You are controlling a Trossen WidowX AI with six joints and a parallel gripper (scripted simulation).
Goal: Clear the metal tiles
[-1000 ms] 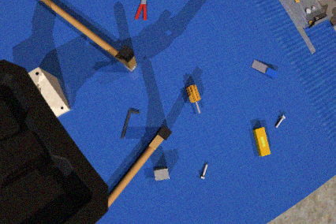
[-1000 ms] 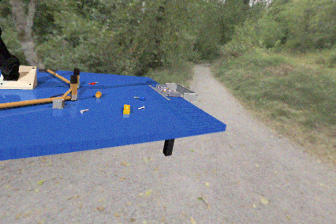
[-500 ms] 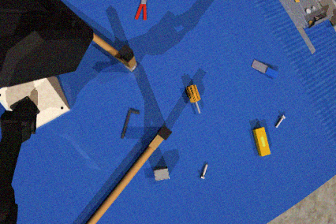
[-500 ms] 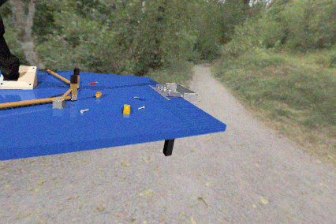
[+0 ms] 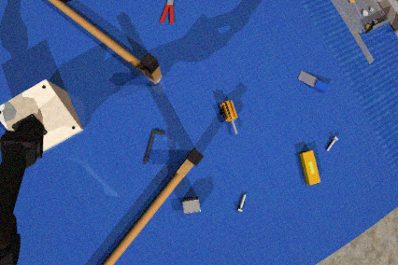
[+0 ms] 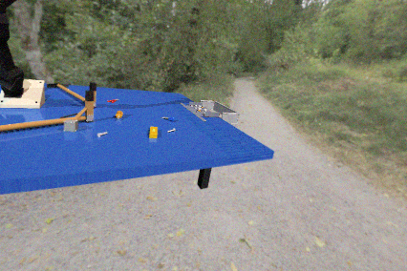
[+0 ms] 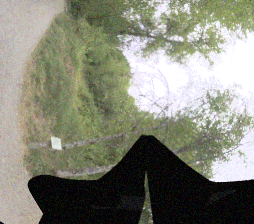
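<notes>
My gripper tip is now 630 mm above the long scraper, 330 mm to the right of it and 100 mm past it. Round my gripper tip: black hex key 690 mm below, 70 mm to the right, 70 mm behind; then orange-handled tool 680 mm below, 130 mm ahead, 100 mm to the right; then grey box 670 mm below, 260 mm to the right, 70 mm behind.
</notes>
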